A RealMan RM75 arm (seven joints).
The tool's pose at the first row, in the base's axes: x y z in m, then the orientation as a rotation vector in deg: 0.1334, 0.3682, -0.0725, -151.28, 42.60, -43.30
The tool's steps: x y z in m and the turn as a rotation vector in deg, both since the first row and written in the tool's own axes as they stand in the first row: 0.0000, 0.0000, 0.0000, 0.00, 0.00, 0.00; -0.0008, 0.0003, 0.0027, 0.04, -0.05, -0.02; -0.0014, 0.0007, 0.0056, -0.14, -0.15, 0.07; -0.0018, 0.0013, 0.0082, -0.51, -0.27, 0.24; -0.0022, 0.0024, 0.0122, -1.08, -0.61, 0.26
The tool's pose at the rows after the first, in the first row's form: 0.1334, 0.3682, -0.0725, -151.28, 42.60, -43.30; 0.1342, 0.3688, -0.0752, -151.27, 42.54, -43.24; 0.1352, 0.3692, -0.0779, -151.39, 42.73, -43.05; 0.1362, 0.3692, -0.0805, -151.65, 43.12, -42.77; 0.1377, 0.3691, -0.0844, -152.20, 43.38, -42.19
